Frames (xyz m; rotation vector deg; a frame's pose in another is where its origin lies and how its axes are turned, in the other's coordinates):
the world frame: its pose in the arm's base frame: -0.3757 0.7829 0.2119 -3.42 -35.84 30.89
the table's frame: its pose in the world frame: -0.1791 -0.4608 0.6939 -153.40 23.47 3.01
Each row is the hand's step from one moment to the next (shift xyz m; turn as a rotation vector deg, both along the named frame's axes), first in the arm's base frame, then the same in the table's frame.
Working: the arm's base frame: its pose in the table's frame: 0.1274 0.7240 0.7599 148.98 29.07 35.73

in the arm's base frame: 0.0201 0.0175 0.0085 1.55 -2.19 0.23
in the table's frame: 0.0253 -0.0087 0.0082 0.86 2.46 -0.69
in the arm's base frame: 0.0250 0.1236 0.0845 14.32 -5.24 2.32
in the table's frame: 0.0932 -0.1198 -0.0019 11.78 9.94 0.55
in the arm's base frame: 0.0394 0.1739 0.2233 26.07 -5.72 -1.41
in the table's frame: 0.1863 -0.1989 -0.0860 19.61 16.59 7.39
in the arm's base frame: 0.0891 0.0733 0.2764 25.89 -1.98 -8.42
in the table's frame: 0.2291 -0.1085 -0.1596 16.91 15.51 14.78
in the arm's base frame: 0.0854 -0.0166 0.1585 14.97 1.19 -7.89
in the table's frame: 0.1455 0.0023 -0.1074 8.86 7.92 12.10
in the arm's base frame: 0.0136 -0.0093 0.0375 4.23 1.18 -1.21
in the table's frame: 0.0276 0.0022 -0.0302 3.22 1.21 2.99
